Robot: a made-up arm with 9 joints.
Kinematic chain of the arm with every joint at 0, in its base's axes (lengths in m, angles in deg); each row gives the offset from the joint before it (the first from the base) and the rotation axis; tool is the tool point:
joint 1: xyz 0 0 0.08 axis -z
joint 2: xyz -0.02 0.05 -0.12 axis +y
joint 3: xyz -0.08 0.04 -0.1 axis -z
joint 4: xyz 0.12 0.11 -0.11 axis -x
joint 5: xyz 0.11 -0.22 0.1 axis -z
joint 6: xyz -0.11 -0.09 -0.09 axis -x
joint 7: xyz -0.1 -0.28 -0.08 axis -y
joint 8: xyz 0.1 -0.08 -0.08 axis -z
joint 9: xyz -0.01 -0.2 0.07 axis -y
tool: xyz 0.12 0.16 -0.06
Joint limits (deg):
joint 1: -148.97..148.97
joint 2: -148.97..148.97
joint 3: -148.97..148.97
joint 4: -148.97..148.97
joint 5: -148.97..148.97
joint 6: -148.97..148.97
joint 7: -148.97..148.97
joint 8: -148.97..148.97
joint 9: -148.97..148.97
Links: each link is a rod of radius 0.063 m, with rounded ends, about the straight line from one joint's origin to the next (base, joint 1, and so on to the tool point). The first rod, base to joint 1, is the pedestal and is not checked.
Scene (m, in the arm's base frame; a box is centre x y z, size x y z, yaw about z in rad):
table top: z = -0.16
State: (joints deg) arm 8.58 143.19 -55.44 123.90 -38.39 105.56 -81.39 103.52 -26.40
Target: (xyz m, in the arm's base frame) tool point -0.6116 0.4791 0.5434
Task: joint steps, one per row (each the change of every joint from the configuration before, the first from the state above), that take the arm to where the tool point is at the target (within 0.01 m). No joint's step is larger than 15 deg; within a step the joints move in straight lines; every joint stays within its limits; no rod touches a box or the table.
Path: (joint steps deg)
1: -14.52 -12.32 5.91 8.36 -0.78 0.71 1.24 -1.59 2.67
2: -14.53 -12.32 5.90 8.35 -0.78 0.70 1.25 -1.59 2.67
3: -14.52 -12.32 5.91 8.36 -0.78 0.71 1.24 -1.59 2.67

